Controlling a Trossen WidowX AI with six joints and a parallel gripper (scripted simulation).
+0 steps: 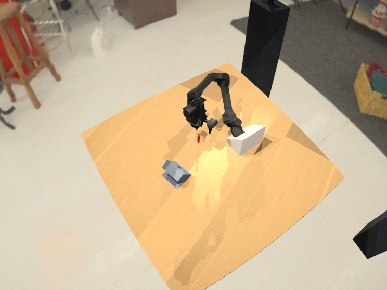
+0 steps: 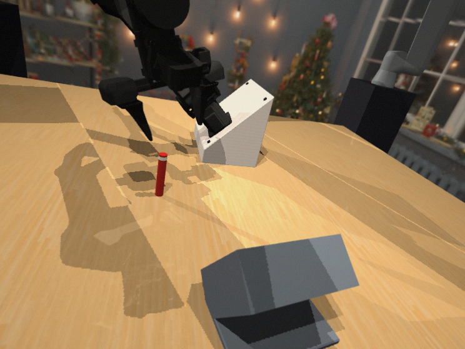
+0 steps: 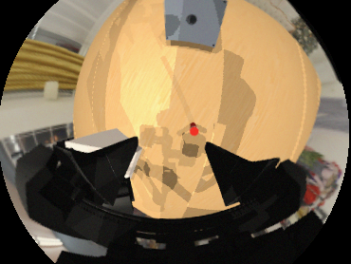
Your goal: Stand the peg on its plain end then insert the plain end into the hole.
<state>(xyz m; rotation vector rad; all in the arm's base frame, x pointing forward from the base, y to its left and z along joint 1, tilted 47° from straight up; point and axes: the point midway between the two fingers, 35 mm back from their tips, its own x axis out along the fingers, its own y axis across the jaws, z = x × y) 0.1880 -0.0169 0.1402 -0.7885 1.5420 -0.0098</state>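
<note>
Now: gripper tip 2 cm short of the red peg, 2 cm to the left of it and 6 cm above it. Round my gripper tip: grey sloped panel (25 cm ahead, 12 cm to the left, 6 cm below).
</note>
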